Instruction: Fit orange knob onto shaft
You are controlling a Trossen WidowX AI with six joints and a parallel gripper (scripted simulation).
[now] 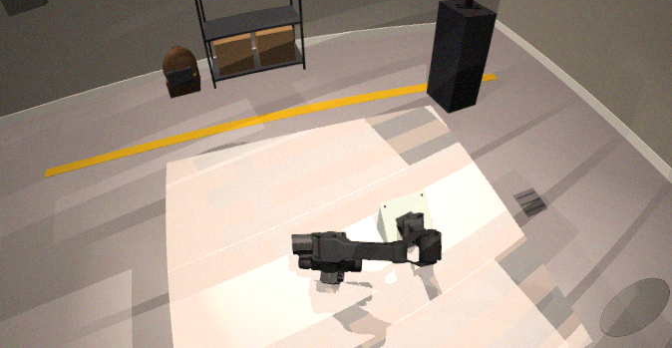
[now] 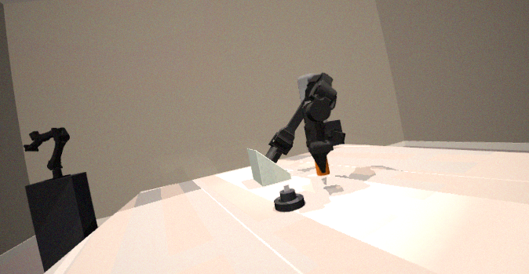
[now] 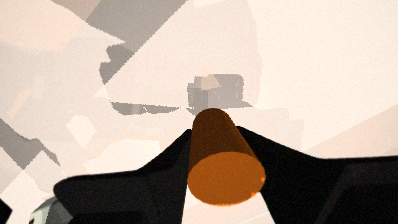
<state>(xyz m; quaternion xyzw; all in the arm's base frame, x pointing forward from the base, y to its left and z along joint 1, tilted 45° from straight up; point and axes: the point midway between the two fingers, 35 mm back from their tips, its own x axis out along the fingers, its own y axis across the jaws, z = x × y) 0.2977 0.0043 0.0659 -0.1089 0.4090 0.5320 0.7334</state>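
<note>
Right now my gripper tip is 140 mm to the left of the round pedestal, 30 mm above it and 20 mm short of it. Round my gripper tip: orange knob: 40 mm above.
</note>
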